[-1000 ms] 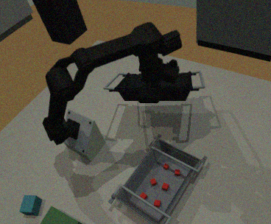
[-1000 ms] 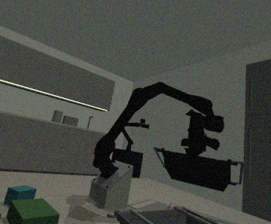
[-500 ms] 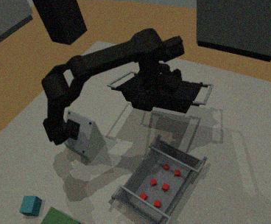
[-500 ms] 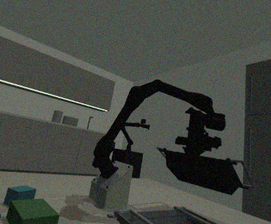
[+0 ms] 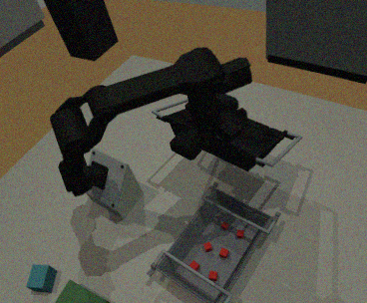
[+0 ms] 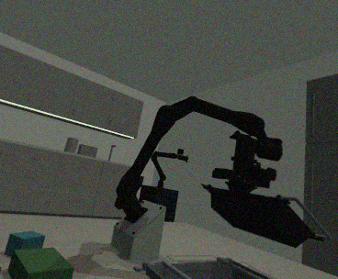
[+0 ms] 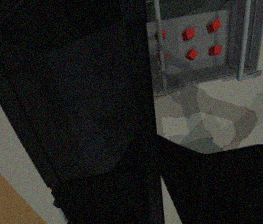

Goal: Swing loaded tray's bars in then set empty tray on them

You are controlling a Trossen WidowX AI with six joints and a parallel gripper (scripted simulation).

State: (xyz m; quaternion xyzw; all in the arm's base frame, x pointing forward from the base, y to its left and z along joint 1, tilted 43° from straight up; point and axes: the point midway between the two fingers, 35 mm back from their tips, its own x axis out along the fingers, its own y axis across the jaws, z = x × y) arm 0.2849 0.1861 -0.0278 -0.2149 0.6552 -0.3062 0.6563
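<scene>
Now: the dark tray 1 cm ahead of my gripper tip and 8 cm to the left of it. Round my gripper tip: green block: 13 cm behind, 45 cm to the right, 17 cm below.
</scene>
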